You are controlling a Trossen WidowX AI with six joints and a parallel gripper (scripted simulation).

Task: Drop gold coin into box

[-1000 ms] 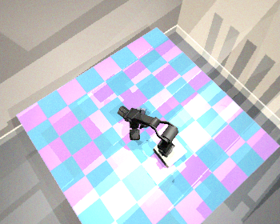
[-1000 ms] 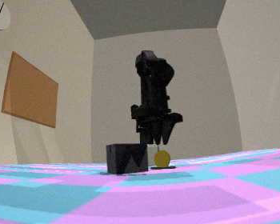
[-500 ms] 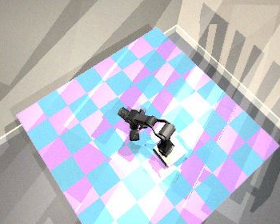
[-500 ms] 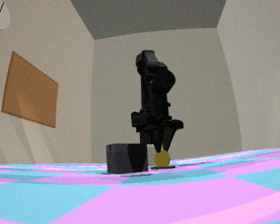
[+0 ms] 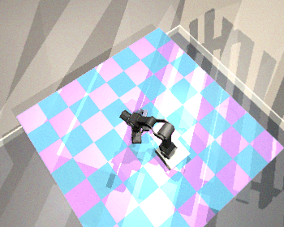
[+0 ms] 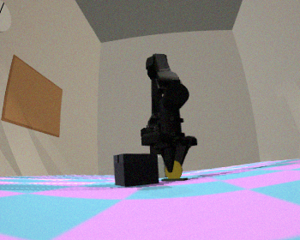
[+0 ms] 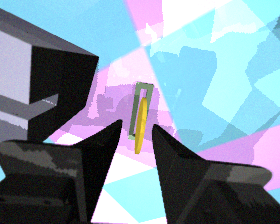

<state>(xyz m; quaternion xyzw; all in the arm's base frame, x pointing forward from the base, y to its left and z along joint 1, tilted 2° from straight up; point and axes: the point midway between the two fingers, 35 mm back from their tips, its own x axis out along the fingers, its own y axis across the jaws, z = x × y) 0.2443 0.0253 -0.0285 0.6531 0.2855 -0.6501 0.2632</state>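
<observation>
Right now my gripper tip is right at the gold coin.
</observation>
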